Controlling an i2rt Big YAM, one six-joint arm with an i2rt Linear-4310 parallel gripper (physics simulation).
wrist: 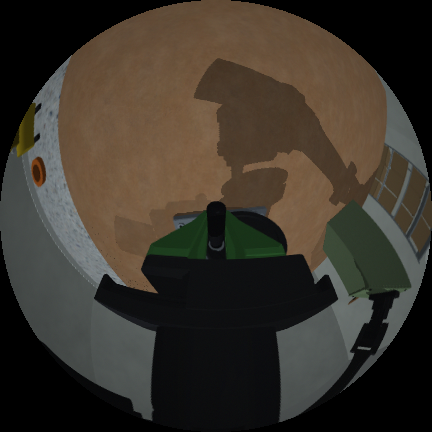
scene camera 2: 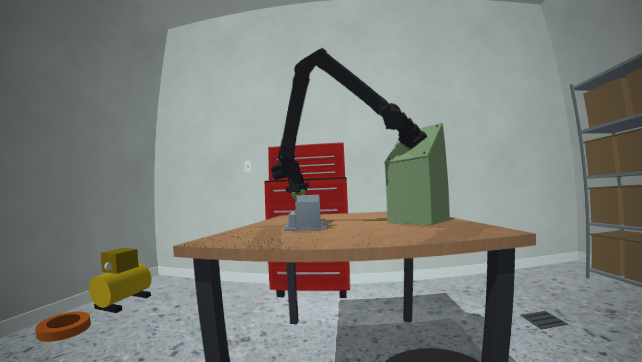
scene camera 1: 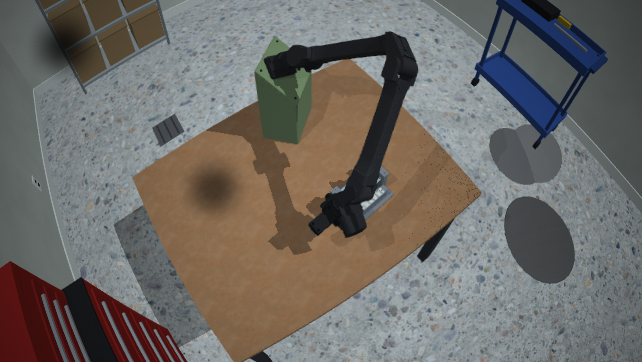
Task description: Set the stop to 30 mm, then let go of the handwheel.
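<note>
My gripper has green fingers shut on the upright black handle of the handwheel. Part of the dark handwheel shows to the right of the fingers in the wrist view; the fingers hide the rest. The grey stop device stands on the table, with the fingers at its top edge in scene camera 2. A pale strip with marks shows on it beside the arm in scene camera 1, too small to read. The stop itself and its setting are hidden or cannot be told.
The arm comes from a tall green pedestal on the wooden table and arches over the device. A red tool cabinet, a shelf rack and a blue cart stand off the table.
</note>
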